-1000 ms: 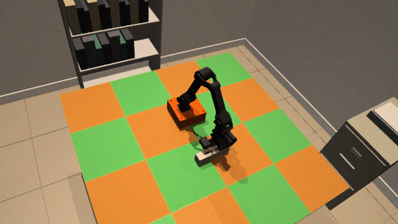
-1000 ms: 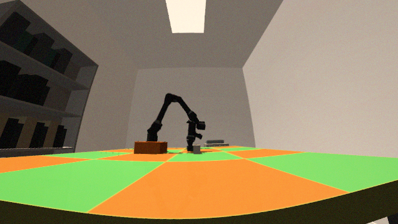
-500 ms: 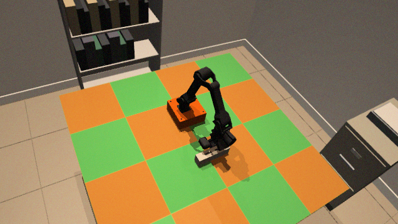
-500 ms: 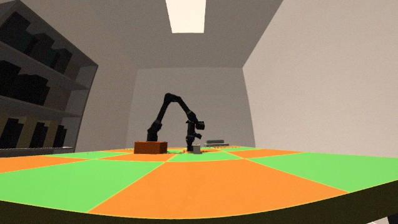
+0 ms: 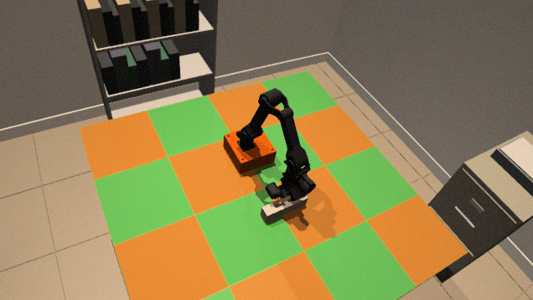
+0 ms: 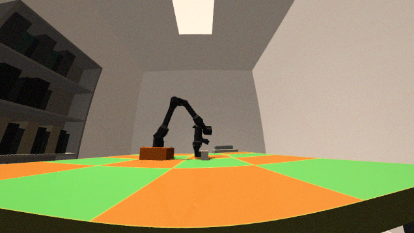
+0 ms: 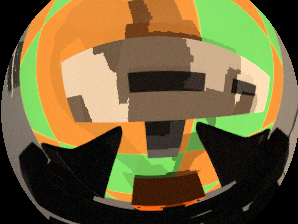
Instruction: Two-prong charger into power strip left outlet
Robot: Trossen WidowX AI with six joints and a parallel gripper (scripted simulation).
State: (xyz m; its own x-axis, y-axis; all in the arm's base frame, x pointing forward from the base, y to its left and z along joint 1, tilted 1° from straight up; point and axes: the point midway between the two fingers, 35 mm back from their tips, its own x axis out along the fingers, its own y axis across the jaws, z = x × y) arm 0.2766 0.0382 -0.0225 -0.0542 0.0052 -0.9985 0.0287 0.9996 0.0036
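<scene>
Right now the dark charger is 2 cm ahead of my gripper tip and 1 cm above it.
</scene>
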